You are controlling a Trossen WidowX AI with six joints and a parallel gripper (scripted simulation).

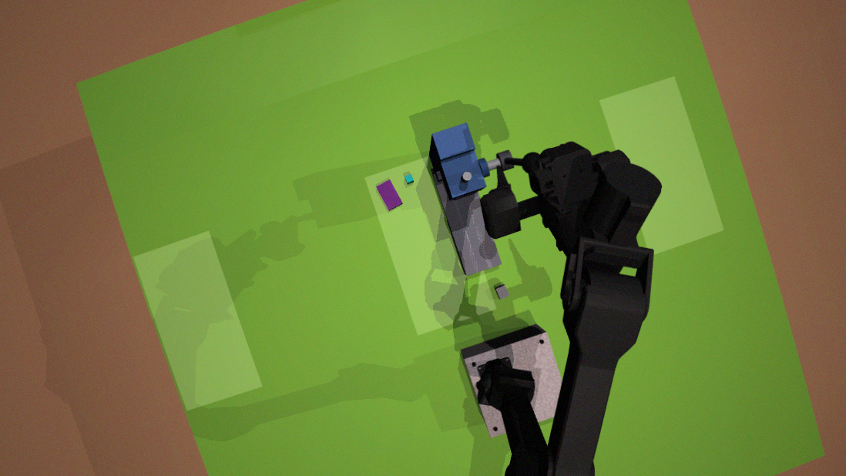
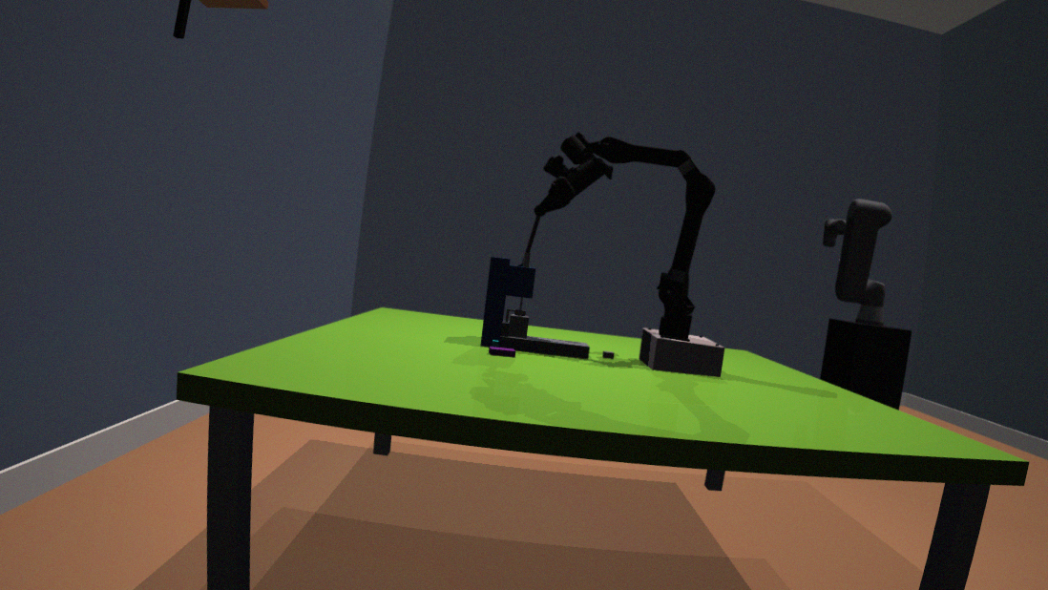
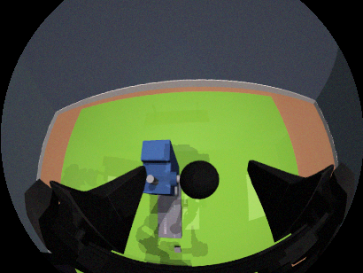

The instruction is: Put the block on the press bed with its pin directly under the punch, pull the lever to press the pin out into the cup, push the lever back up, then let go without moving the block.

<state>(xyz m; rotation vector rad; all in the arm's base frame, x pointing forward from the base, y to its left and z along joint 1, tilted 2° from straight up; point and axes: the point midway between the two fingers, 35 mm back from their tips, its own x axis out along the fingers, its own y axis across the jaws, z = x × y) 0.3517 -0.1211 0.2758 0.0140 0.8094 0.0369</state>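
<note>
The lever is 70 mm below my gripper tip and 10 mm to the left of it. Also, from my gripper tip: small teal cube: 330 mm below, 160 mm to the left, 60 mm ahead; then punch rod: 190 mm below, 80 mm to the left, 10 mm ahead; then purple slab: 330 mm below, 210 mm to the left, 40 mm ahead.
</note>
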